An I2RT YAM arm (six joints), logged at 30 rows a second.
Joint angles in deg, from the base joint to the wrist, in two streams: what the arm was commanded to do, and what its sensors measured. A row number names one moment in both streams.
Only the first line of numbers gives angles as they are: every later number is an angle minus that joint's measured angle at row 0.
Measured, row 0:
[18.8, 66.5, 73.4, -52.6, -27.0, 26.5]
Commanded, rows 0 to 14:
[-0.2, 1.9, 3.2, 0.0, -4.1, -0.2]
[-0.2, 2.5, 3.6, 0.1, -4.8, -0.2]
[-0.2, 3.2, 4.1, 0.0, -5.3, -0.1]
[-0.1, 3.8, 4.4, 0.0, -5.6, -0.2]
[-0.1, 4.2, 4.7, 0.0, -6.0, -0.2]
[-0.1, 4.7, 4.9, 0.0, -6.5, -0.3]
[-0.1, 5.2, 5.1, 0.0, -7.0, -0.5]
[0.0, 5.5, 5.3, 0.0, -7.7, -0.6]
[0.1, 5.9, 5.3, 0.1, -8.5, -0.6]
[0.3, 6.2, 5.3, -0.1, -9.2, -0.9]
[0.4, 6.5, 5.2, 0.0, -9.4, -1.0]
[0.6, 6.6, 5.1, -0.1, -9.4, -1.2]
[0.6, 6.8, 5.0, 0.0, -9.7, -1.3]
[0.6, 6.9, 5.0, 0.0, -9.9, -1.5]
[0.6, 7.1, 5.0, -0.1, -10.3, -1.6]
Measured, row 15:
[0.1, 6.8, 3.4, 0.1, -8.1, -0.5]
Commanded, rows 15 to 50:
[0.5, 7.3, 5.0, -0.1, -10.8, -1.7]
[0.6, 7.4, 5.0, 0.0, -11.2, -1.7]
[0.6, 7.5, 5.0, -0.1, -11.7, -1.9]
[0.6, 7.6, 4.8, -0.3, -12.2, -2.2]
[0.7, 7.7, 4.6, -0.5, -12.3, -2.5]
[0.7, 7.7, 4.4, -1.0, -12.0, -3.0]
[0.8, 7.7, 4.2, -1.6, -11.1, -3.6]
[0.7, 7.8, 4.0, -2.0, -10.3, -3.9]
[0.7, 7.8, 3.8, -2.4, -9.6, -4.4]
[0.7, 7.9, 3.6, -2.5, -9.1, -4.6]
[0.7, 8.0, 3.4, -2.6, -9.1, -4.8]
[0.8, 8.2, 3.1, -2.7, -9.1, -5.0]
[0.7, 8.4, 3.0, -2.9, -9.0, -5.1]
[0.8, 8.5, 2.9, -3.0, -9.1, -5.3]
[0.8, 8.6, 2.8, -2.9, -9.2, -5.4]
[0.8, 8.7, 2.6, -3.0, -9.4, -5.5]
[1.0, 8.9, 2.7, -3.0, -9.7, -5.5]
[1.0, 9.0, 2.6, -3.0, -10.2, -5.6]
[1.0, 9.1, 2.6, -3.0, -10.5, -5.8]
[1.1, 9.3, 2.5, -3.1, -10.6, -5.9]
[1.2, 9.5, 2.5, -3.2, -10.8, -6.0]
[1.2, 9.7, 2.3, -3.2, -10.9, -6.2]
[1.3, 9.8, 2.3, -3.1, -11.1, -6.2]
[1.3, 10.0, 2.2, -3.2, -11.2, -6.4]
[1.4, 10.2, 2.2, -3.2, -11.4, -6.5]
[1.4, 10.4, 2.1, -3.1, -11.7, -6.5]
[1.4, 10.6, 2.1, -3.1, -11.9, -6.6]
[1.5, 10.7, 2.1, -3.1, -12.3, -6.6]
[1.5, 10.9, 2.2, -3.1, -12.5, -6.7]
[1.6, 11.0, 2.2, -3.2, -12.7, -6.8]
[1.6, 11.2, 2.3, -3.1, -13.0, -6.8]
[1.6, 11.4, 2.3, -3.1, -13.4, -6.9]
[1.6, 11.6, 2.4, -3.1, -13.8, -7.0]
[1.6, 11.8, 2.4, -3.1, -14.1, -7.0]
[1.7, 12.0, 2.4, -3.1, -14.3, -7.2]
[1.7, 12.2, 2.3, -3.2, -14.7, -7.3]
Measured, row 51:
[1.2, 11.5, 2.6, -3.2, -12.8, -6.4]
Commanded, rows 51 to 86:
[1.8, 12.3, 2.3, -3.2, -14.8, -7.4]
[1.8, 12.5, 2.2, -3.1, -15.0, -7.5]
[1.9, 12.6, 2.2, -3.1, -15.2, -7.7]
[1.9, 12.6, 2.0, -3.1, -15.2, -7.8]
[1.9, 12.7, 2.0, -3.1, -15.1, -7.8]
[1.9, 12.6, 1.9, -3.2, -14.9, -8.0]
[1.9, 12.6, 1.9, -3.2, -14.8, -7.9]
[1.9, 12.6, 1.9, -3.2, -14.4, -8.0]
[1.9, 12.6, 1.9, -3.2, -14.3, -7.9]
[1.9, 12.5, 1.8, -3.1, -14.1, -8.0]
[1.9, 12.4, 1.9, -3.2, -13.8, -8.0]
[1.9, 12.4, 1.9, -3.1, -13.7, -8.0]
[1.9, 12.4, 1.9, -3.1, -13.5, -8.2]
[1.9, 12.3, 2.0, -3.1, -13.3, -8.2]
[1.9, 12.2, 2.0, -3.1, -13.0, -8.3]
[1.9, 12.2, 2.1, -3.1, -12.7, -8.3]
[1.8, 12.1, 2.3, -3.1, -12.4, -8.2]
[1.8, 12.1, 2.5, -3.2, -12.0, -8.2]
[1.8, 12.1, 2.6, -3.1, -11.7, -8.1]
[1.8, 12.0, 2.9, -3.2, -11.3, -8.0]
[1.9, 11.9, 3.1, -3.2, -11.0, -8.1]
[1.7, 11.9, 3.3, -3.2, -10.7, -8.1]
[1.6, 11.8, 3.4, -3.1, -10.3, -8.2]
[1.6, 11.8, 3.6, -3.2, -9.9, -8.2]
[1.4, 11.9, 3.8, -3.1, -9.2, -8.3]
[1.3, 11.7, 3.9, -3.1, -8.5, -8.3]
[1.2, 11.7, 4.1, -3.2, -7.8, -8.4]
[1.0, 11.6, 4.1, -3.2, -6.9, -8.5]
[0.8, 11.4, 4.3, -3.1, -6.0, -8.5]
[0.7, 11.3, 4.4, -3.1, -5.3, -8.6]
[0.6, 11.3, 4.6, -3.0, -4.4, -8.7]
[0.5, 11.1, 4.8, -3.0, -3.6, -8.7]
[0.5, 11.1, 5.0, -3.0, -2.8, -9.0]
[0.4, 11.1, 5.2, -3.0, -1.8, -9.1]
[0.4, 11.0, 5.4, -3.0, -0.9, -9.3]
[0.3, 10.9, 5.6, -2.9, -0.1, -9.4]
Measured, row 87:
[0.7, 12.0, 3.0, -3.9, -3.8, -8.2]
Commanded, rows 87 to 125:
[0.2, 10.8, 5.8, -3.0, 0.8, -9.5]
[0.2, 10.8, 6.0, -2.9, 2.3, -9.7]
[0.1, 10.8, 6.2, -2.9, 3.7, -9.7]
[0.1, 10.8, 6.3, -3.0, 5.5, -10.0]
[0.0, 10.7, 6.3, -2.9, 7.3, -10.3]
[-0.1, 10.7, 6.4, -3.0, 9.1, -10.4]
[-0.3, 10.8, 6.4, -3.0, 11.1, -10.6]
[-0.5, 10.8, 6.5, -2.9, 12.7, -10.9]
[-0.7, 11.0, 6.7, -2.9, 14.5, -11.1]
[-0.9, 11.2, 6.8, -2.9, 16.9, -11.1]
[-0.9, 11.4, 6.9, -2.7, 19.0, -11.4]
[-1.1, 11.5, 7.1, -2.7, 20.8, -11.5]
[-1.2, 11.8, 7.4, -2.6, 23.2, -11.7]
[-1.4, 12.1, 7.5, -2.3, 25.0, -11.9]
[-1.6, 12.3, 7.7, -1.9, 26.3, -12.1]
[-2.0, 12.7, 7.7, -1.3, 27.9, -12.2]
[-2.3, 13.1, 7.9, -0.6, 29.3, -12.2]
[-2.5, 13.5, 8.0, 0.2, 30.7, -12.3]
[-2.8, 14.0, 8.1, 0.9, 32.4, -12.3]
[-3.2, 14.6, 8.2, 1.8, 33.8, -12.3]
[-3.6, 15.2, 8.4, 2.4, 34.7, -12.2]
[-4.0, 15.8, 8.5, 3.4, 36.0, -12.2]
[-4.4, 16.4, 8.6, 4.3, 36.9, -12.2]
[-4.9, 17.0, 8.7, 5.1, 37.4, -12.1]
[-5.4, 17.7, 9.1, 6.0, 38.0, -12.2]
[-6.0, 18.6, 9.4, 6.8, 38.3, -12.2]
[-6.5, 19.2, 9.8, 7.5, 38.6, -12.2]
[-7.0, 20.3, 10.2, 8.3, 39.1, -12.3]
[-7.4, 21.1, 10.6, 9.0, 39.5, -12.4]
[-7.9, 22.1, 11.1, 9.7, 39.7, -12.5]
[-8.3, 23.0, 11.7, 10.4, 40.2, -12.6]
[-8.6, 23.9, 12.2, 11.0, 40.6, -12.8]
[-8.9, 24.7, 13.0, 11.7, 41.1, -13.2]
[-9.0, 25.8, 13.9, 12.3, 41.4, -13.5]
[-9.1, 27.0, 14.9, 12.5, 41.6, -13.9]
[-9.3, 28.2, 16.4, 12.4, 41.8, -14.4]
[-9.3, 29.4, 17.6, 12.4, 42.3, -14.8]
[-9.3, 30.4, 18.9, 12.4, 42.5, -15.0]
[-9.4, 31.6, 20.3, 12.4, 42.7, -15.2]
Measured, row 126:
[-9.3, 29.6, 16.2, 9.6, 40.5, -13.6]
